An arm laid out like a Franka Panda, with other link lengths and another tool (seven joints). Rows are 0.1 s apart.
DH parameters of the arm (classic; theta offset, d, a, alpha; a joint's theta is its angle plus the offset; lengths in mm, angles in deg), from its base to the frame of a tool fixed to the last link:
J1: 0 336.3 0 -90
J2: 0 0 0 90
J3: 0 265.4 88.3 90
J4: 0 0 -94 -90
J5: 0 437.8 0 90
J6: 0 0 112.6 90
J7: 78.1 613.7 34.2 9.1
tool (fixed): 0 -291.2 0 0
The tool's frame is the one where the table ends.
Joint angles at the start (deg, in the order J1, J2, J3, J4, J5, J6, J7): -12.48 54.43 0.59 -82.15 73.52 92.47 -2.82
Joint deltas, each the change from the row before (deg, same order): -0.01 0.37 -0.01 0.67 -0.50 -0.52 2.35; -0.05 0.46 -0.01 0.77 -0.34 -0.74 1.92; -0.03 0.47 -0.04 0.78 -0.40 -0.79 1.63; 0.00 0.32 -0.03 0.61 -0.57 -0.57 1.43; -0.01 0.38 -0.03 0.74 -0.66 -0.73 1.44
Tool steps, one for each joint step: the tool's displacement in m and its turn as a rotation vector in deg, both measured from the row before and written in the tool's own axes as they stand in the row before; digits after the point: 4 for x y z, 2 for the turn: -0.0012 0.0025 -0.0008 -0.52 0.69 1.96; -0.0017 0.0027 -0.0009 -0.65 0.42 1.58; -0.0009 0.0028 -0.0010 -0.69 0.47 1.29; 0.0002 0.0024 -0.0010 -0.53 0.68 1.07; 0.0003 0.0030 -0.0012 -0.65 0.76 1.01
